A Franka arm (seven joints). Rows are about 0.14 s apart.
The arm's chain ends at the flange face. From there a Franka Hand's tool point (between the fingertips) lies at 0.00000 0.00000 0.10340 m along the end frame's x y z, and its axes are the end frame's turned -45 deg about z.
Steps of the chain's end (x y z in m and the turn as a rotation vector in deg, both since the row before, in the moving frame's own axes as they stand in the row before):
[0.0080, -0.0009, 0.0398, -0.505, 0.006, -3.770]
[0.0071, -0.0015, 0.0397, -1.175, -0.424, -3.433]
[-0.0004, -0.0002, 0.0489, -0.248, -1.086, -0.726]
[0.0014, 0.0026, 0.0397, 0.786, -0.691, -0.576]
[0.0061, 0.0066, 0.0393, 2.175, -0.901, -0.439]
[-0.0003, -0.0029, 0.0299, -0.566, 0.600, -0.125]
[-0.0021, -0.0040, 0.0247, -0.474, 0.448, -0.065]
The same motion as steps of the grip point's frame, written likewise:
[0.0057, 0.0057, 0.0398, -0.361, -0.353, -3.770]
[0.0041, 0.0050, 0.0397, -0.531, -1.131, -3.433]
[-0.0019, -0.0015, 0.0489, 0.593, -0.943, -0.726]
[-0.0007, 0.0009, 0.0397, 1.044, 0.067, -0.576]
[0.0013, 0.0050, 0.0392, 2.175, 0.901, -0.439]
[0.0019, -0.0008, 0.0299, -0.824, 0.024, -0.125]
[0.0013, -0.0031, 0.0247, -0.652, -0.018, -0.065]

